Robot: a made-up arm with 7 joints. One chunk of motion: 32 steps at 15 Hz.
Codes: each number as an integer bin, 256 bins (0 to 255) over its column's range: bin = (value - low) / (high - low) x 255, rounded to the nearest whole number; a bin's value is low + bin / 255 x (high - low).
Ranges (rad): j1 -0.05..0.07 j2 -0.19..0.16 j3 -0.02..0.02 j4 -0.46..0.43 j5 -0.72..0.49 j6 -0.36..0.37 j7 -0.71..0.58
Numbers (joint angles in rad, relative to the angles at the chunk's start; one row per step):
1: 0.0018 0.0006 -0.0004 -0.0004 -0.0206 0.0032 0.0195
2: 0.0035 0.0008 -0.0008 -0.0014 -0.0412 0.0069 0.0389
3: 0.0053 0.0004 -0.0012 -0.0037 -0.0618 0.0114 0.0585
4: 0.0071 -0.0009 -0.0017 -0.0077 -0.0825 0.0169 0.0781
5: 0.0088 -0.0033 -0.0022 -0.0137 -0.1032 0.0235 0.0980
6: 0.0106 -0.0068 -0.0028 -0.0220 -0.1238 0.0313 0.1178
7: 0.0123 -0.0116 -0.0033 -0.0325 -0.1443 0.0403 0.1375
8: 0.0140 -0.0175 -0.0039 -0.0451 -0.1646 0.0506 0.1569
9: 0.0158 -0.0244 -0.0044 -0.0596 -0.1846 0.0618 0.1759
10: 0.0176 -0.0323 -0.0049 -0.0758 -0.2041 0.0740 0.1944
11: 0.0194 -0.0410 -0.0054 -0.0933 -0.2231 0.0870 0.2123
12: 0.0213 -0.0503 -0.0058 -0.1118 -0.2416 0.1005 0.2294
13: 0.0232 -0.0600 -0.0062 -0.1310 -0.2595 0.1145 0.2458
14: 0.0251 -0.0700 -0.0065 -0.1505 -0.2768 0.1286 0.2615
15: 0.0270 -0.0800 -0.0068 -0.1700 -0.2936 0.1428 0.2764
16: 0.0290 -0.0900 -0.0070 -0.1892 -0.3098 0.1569 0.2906
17: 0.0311 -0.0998 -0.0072 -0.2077 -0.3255 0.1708 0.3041
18: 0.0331 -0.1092 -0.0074 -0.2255 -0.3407 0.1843 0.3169
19: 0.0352 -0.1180 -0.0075 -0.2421 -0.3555 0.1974 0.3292
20: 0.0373 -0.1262 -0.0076 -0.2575 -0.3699 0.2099 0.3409
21: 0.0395 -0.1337 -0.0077 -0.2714 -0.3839 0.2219 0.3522
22: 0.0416 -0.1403 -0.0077 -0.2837 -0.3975 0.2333 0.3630
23: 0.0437 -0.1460 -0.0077 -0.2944 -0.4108 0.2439 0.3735
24: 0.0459 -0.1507 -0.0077 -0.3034 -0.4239 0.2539 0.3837
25: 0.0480 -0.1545 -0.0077 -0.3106 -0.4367 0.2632 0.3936
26: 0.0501 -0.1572 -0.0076 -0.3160 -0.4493 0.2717 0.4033
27: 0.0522 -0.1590 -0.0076 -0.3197 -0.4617 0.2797 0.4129
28: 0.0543 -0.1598 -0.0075 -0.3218 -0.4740 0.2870 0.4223
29: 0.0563 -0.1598 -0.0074 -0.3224 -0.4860 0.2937 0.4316
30: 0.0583 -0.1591 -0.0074 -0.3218 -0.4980 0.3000 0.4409
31: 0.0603 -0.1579 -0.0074 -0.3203 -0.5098 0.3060 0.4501
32: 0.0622 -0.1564 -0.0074 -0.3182 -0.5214 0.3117 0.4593
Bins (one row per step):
1: 110 139 125 132 147 127 144
2: 114 139 122 131 143 128 148
3: 118 139 120 131 139 130 152
4: 121 138 117 130 134 132 156
5: 125 136 113 128 130 134 160
6: 129 133 110 125 126 137 164
7: 132 130 106 122 121 140 168
8: 136 126 103 119 117 143 171
9: 140 121 99 115 113 147 175
10: 144 115 96 110 109 152 179
11: 147 109 93 105 105 156 182
12: 152 102 91 100 101 161 186
13: 156 95 88 94 97 166 189
14: 160 87 86 89 93 171 192
15: 164 80 84 83 90 176 195
16: 168 73 83 78 86 181 198
17: 172 66 82 72 83 185 200
18: 177 59 80 67 80 190 203
19: 181 52 80 62 77 195 205
20: 186 46 79 58 74 199 208
21: 190 41 78 54 71 203 210
22: 195 36 78 51 68 207 212
23: 199 32 78 47 65 211 214
24: 204 29 78 45 62 214 216
25: 208 26 78 43 60 218 218
26: 213 24 79 41 57 221 220
27: 217 23 79 40 54 223 222
28: 222 22 80 40 52 226 224
29: 226 22 80 39 49 228 226
30: 230 23 80 40 47 231 228
31: 234 23 80 40 44 233 229
32: 238 24 80 41 42 235 231

